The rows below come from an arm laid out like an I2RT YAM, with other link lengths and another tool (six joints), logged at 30 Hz.
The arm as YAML. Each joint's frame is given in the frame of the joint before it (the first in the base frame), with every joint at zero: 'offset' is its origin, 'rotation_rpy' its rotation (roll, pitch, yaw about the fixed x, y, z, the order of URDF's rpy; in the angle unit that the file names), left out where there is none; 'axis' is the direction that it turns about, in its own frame. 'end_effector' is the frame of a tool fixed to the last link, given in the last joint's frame.
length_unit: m
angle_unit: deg
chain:
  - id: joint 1
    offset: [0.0, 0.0, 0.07]
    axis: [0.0, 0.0, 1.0]
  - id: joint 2
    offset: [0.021, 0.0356, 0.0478]
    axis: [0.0, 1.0, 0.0]
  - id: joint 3
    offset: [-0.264, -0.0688, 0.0]
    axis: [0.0, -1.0, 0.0]
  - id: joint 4
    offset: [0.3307, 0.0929, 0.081]
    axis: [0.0, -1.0, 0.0]
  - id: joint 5
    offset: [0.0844, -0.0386, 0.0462]
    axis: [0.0, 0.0, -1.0]
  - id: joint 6
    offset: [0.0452, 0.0, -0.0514]
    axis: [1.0, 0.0, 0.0]
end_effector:
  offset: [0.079, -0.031, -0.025]
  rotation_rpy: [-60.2, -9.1, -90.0]
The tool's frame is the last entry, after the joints.
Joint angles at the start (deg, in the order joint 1, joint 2, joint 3, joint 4, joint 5, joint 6):
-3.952, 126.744, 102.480, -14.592, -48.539, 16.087
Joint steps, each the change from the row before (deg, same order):
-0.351, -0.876, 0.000, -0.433, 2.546, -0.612
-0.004, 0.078, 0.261, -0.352, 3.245, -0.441
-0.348, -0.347, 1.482, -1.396, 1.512, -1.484
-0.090, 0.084, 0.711, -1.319, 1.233, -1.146
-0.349, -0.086, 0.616, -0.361, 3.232, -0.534
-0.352, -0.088, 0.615, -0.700, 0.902, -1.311
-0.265, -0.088, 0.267, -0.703, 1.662, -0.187
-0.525, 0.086, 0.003, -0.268, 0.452, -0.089
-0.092, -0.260, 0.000, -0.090, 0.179, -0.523
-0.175, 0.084, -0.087, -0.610, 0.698, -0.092
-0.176, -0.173, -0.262, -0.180, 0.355, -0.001
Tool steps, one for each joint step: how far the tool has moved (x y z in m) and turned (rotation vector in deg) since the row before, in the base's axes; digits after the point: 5 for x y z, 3 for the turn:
0.00172, -0.00876, 0.00639, -1.973, -0.752, -2.080
0.00293, -0.00641, -0.00195, -2.271, 0.031, -2.347
0.00354, -0.00766, 0.01172, -1.909, -1.281, -0.849
0.00046, -0.00391, 0.00120, -1.448, 0.065, -0.514
0.00344, -0.01085, 0.00320, -2.395, -0.469, -2.611
0.00131, -0.00650, 0.00408, -1.454, -0.649, -0.400
-0.00013, -0.00648, 0.00064, -1.129, 0.352, -1.467
-0.00042, -0.00690, -0.00177, -0.309, 0.335, -0.830
-0.00007, -0.00164, 0.00263, -0.498, -0.408, 0.044
-0.00159, -0.00330, -0.00341, -0.418, 0.782, -0.665
-0.00133, -0.00258, -0.00087, -0.196, 0.293, -0.448

